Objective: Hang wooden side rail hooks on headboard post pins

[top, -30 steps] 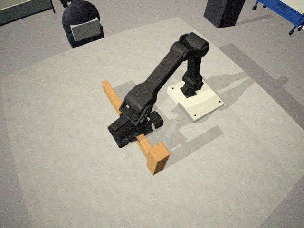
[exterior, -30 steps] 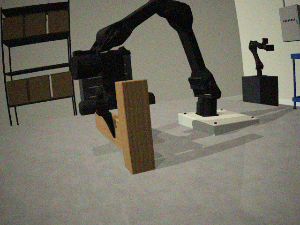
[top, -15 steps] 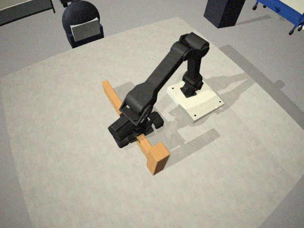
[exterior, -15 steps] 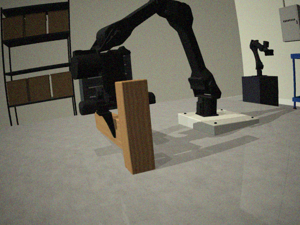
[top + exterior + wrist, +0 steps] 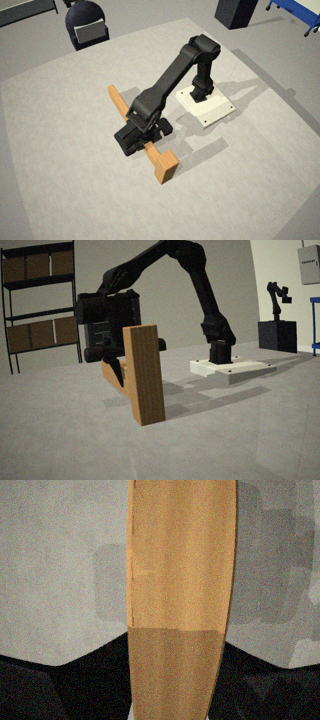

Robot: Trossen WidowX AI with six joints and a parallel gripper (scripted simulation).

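The headboard post is 120 mm to the left of my gripper tip, 40 mm above it and 20 mm behind it.
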